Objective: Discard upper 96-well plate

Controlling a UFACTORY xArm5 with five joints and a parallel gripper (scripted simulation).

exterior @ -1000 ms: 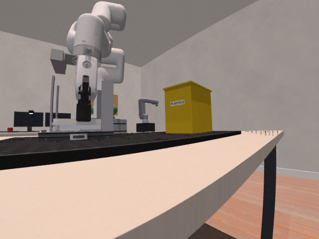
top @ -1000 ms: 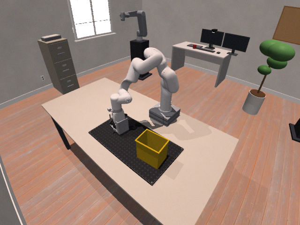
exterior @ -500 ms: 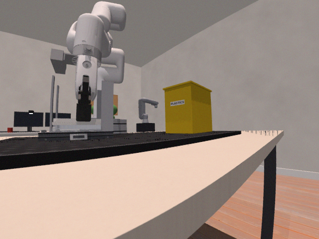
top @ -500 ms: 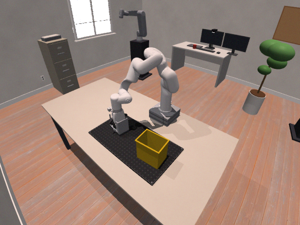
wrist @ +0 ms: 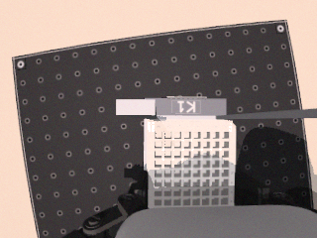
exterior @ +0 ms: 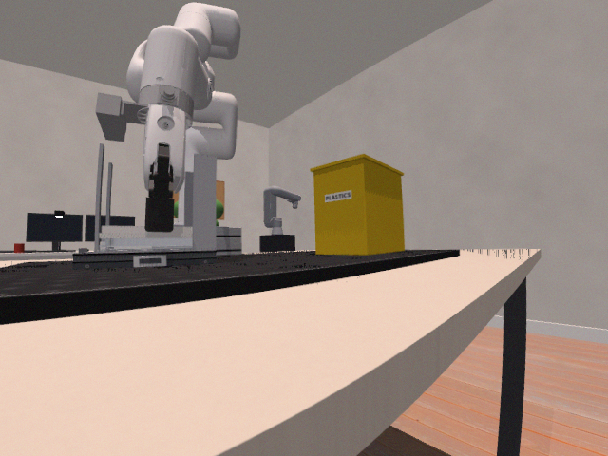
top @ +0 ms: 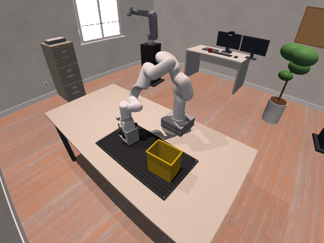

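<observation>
Now: the 96-well plate 10 mm below my hand. From my hand the other things lie so: yellow plastics bin 380 mm to the left, 100 mm ahead, 40 mm above.
</observation>
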